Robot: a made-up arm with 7 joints. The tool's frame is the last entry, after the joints. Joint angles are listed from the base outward.
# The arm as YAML. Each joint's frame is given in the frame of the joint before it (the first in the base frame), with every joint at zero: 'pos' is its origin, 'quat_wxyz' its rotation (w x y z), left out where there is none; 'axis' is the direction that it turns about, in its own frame. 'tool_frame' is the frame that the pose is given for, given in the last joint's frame.
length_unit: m
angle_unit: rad
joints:
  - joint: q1
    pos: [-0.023, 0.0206, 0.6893]
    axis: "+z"
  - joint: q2
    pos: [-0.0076, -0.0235, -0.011]
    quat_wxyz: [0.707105, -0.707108, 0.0, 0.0]
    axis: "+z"
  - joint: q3
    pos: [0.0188, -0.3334, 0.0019]
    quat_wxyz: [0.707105, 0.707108, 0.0, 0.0]
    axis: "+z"
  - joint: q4
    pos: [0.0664, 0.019, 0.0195]
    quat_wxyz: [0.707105, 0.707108, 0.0, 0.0]
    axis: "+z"
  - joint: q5
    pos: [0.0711, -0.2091, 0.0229]
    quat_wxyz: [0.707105, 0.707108, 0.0, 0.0]
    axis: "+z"
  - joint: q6
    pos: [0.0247, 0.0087, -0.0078]
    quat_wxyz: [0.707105, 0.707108, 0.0, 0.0]
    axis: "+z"
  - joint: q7
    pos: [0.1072, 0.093, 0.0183]
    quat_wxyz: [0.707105, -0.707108, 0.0, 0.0]
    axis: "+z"
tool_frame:
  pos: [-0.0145, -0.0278, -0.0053]
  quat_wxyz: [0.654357, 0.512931, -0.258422, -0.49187]
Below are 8 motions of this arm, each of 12 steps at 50 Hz.
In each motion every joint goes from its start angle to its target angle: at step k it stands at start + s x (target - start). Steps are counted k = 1, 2, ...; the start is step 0. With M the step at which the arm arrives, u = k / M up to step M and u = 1 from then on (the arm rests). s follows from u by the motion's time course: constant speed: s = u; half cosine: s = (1 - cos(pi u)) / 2; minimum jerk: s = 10 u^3 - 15 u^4 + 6 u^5.
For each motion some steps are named. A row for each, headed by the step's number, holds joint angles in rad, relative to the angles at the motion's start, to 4 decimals.
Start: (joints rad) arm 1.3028 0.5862 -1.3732 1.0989 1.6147 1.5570 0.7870
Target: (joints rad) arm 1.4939 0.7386 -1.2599 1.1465 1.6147 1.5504 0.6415
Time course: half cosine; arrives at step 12
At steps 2, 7, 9, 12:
2: 0.0128 0.0102 0.0076 0.0032 0.0000 -0.0004 -0.0097
7: 0.1203 0.0959 0.0713 0.0300 0.0000 -0.0042 -0.0916
9: 0.1631 0.1301 0.0967 0.0406 0.0000 -0.0056 -0.1242
12: 0.1911 0.1524 0.1133 0.0476 0.0000 -0.0066 -0.1455

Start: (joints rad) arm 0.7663 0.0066 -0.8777 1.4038 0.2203 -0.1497 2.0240
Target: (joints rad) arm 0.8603 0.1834 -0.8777 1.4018 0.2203 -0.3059 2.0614
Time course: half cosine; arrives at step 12
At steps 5, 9, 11, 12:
5: 0.0348 0.0655 0.0000 -0.0007 0.0000 -0.0579 0.0139
9: 0.0802 0.1509 0.0000 -0.0017 0.0000 -0.1333 0.0319
11: 0.0924 0.1738 0.0000 -0.0020 0.0000 -0.1535 0.0368
12: 0.0940 0.1768 0.0000 -0.0020 0.0000 -0.1562 0.0374

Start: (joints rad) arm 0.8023 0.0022 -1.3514 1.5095 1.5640 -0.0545 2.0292
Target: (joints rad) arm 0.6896 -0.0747 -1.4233 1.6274 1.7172 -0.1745 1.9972
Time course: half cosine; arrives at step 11
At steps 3, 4, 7, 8, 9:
3: -0.0194 -0.0133 -0.0124 0.0203 0.0264 -0.0207 -0.0055
4: -0.0329 -0.0225 -0.0210 0.0345 0.0448 -0.0351 -0.0094
7: -0.0798 -0.0544 -0.0509 0.0834 0.1084 -0.0849 -0.0226
8: -0.0933 -0.0636 -0.0595 0.0976 0.1268 -0.0993 -0.0265
9: -0.1038 -0.0708 -0.0662 0.1085 0.1410 -0.1105 -0.0295

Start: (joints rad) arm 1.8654 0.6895 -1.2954 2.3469 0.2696 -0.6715 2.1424
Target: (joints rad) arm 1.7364 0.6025 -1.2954 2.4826 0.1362 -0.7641 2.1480
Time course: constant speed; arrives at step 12
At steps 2, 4, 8, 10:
2: -0.0215 -0.0145 0.0000 0.0226 -0.0222 -0.0154 0.0009
4: -0.0430 -0.0290 0.0000 0.0452 -0.0445 -0.0309 0.0019
8: -0.0860 -0.0580 0.0000 0.0905 -0.0889 -0.0617 0.0037
10: -0.1075 -0.0725 0.0000 0.1131 -0.1112 -0.0772 0.0047

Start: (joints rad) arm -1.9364 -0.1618 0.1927 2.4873 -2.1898 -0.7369 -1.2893
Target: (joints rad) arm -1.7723 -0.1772 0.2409 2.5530 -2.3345 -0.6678 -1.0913
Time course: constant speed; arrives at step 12
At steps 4, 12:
4: 0.0547 -0.0051 0.0161 0.0219 -0.0482 0.0230 0.0660
12: 0.1641 -0.0154 0.0482 0.0657 -0.1447 0.0691 0.1980

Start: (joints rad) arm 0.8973 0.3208 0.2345 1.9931 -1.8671 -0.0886 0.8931
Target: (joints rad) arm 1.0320 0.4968 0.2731 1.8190 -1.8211 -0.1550 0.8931
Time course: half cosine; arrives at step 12
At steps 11, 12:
11: 0.1324 0.1730 0.0379 -0.1711 0.0452 -0.0653 0.0000
12: 0.1347 0.1760 0.0386 -0.1741 0.0460 -0.0664 0.0000

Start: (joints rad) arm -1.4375 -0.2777 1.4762 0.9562 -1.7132 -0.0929 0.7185
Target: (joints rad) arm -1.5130 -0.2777 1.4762 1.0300 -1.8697 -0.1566 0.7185
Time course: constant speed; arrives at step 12
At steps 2, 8, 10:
2: -0.0126 0.0000 0.0000 0.0123 -0.0261 -0.0106 0.0000
8: -0.0503 0.0000 0.0000 0.0492 -0.1043 -0.0425 0.0000
10: -0.0629 0.0000 0.0000 0.0615 -0.1304 -0.0531 0.0000

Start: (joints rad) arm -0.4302 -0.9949 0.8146 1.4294 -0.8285 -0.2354 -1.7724
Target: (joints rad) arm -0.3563 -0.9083 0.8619 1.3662 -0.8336 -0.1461 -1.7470
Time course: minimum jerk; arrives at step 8
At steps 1, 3, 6, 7, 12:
1: 0.0012 0.0014 0.0008 -0.0010 -0.0001 0.0014 0.0004
3: 0.0203 0.0238 0.0130 -0.0174 -0.0014 0.0246 0.0070
6: 0.0663 0.0776 0.0424 -0.0567 -0.0046 0.0801 0.0228
7: 0.0727 0.0852 0.0465 -0.0622 -0.0050 0.0879 0.0250
12: 0.0739 0.0866 0.0473 -0.0632 -0.0051 0.0893 0.0254

